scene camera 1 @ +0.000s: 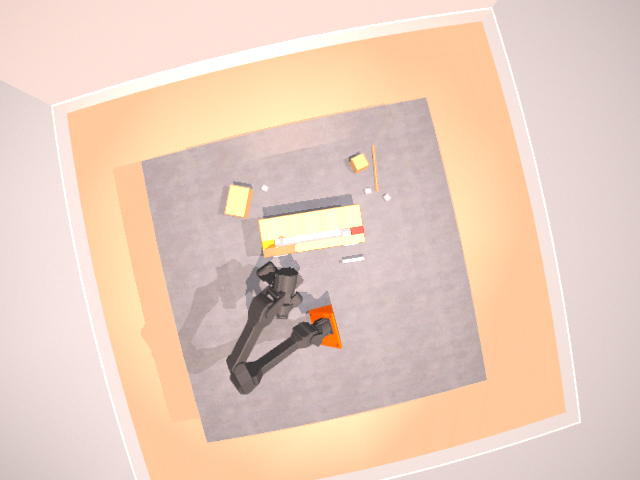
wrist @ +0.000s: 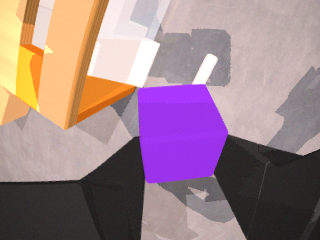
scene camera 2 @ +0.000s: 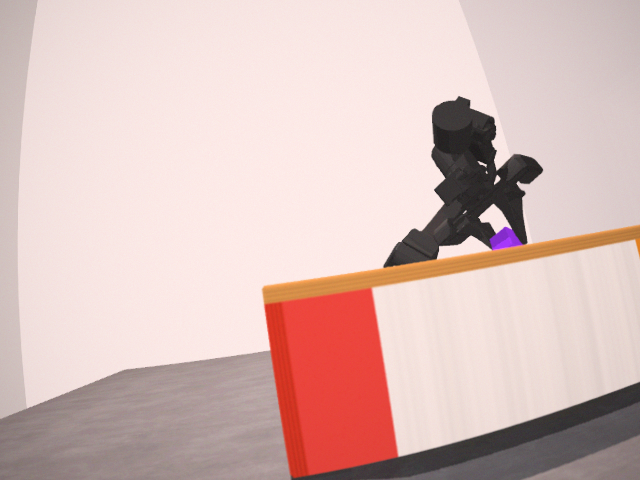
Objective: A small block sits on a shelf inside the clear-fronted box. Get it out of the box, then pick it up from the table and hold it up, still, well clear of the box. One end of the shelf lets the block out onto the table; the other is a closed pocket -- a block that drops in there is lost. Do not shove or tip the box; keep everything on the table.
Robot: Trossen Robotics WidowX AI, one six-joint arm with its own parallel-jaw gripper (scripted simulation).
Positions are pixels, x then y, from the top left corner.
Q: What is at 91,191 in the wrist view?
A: The gripper.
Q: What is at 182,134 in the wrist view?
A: A purple block.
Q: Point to a clear-fronted box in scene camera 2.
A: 372,365
